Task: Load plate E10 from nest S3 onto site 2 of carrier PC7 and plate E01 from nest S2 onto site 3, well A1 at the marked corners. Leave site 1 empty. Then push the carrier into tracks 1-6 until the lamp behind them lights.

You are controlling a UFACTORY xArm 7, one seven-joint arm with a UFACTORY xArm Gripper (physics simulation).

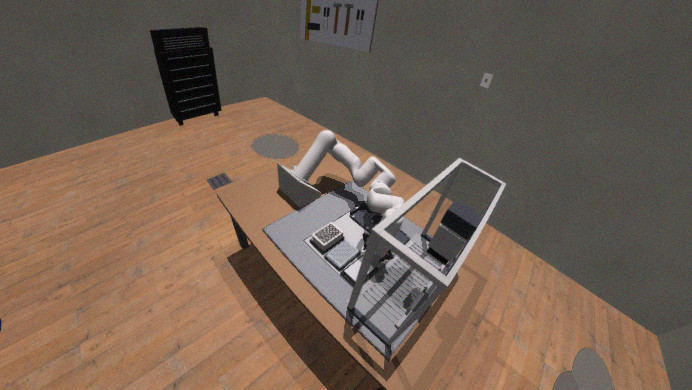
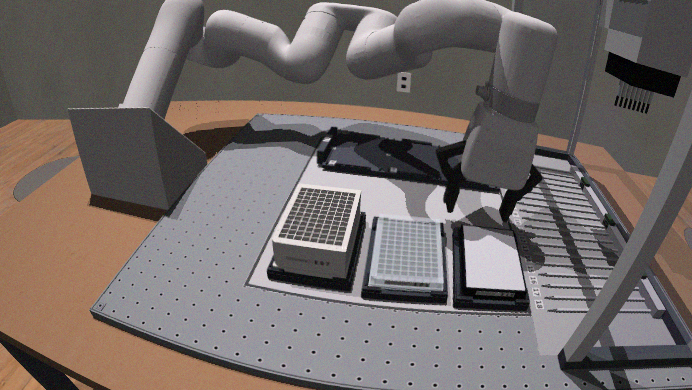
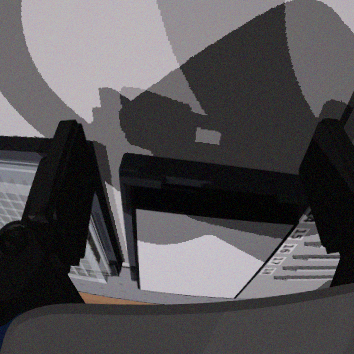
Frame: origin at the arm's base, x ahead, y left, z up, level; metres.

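Seen in the pictures: gripper, fingertip midpoint: [image 2: 476,212] [image 3: 202,144]; arm's base, origin of the base link: [image 1: 299,177] [image 2: 137,131].
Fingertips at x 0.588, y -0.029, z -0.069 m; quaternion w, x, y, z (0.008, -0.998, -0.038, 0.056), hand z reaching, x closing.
Pixels of each thing's top centre, then the offset from my fingertips to it. "spot": a spot on its surface instead.
- plate with a plain white top, middle of its top: [image 3: 198,267] [image 2: 492,256] [image 1: 360,268] 0.013 m ahead, 0.101 m right, 0.004 m up
- clear gridded plate, middle of its top: [image 3: 34,240] [image 2: 409,245] [image 1: 343,252] 0.098 m back, 0.097 m right, 0.004 m up
- middle nest, surface spot: [image 2: 368,284] spot: 0.138 m back, 0.161 m right, 0.005 m down
- black carrier, middle of its top: [image 2: 415,148] [image 1: 379,223] 0.098 m back, 0.171 m left, 0.007 m up
- tall white plate marked E07, middle of its top: [image 2: 319,213] [image 1: 327,233] 0.208 m back, 0.092 m right, 0.031 m up
- pipetting head, middle of its top: [image 2: 643,63] [image 1: 444,246] 0.238 m ahead, 0.032 m left, 0.272 m up
The plate with a plain white top [image 1: 357,270] [image 2: 492,257] [image 3: 200,265] sits in the right-hand black nest [image 2: 458,282] [image 3: 240,173]; its label is too small to read. A clear gridded plate [image 1: 342,254] [image 2: 410,250] [image 3: 15,192] sits in the middle nest [image 2: 366,285]; its label is unreadable. The black carrier [image 1: 361,216] [image 2: 370,156] lies behind, with no plate on its visible part; the arm hides its right end. My gripper [image 1: 376,249] [image 2: 477,215] [image 3: 202,144] is open and empty, pointing down above the rear edge of the right-hand nest, its fingers to either side.
A tall white plate marked E07 [image 1: 327,237] [image 2: 312,260] sits in the left nest. The numbered track deck [image 1: 395,290] [image 2: 565,237] [image 3: 300,265] lies right of the nests, under a grey frame [image 1: 420,257] [image 2: 635,235]. A pipetting head [image 2: 642,75] hangs above it.
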